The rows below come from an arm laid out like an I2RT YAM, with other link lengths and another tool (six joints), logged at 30 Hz.
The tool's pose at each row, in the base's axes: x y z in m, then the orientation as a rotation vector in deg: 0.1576, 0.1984, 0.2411, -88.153, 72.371, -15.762; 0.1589, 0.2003, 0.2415, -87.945, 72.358, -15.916; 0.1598, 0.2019, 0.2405, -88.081, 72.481, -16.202; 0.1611, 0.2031, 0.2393, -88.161, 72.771, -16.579; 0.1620, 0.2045, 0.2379, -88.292, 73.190, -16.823; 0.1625, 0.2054, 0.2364, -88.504, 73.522, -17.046; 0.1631, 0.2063, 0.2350, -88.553, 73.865, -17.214; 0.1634, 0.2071, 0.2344, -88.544, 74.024, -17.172; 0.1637, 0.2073, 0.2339, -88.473, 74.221, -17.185; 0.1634, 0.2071, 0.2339, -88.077, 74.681, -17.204; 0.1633, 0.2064, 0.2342, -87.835, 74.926, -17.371; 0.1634, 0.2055, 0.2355, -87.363, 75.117, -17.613; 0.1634, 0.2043, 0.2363, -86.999, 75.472, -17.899; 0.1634, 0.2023, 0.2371, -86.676, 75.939, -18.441; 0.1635, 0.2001, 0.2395, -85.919, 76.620, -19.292
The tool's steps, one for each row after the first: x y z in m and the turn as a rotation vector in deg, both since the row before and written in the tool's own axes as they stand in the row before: -0.0012, -0.0008, 0.0019, 0.225, 0.048, 0.027; -0.0005, 0.0005, 0.0020, -0.039, 0.273, -0.140; 0.0001, 0.0004, 0.0021, -0.022, 0.430, -0.071; -0.0002, 0.0008, 0.0020, -0.161, 0.445, 0.027; 0.0001, 0.0011, 0.0015, -0.199, 0.388, -0.047; 0.0001, 0.0009, 0.0015, -0.101, 0.336, 0.066; -0.0003, 0.0004, 0.0009, -0.069, 0.079, 0.101; 0.0002, 0.0003, 0.0005, -0.015, 0.127, 0.127; 0.0001, 0.0001, -0.0003, 0.135, 0.252, 0.419; 0.0004, -0.0003, -0.0006, 0.157, 0.222, 0.169; 0.0003, -0.0012, -0.0009, 0.380, 0.193, 0.228; 0.0007, -0.0008, -0.0010, 0.253, 0.348, 0.230; 0.0013, -0.0010, -0.0014, 0.279, 0.582, 0.146; 0.0009, -0.0024, -0.0020, 0.640, 0.842, 0.335
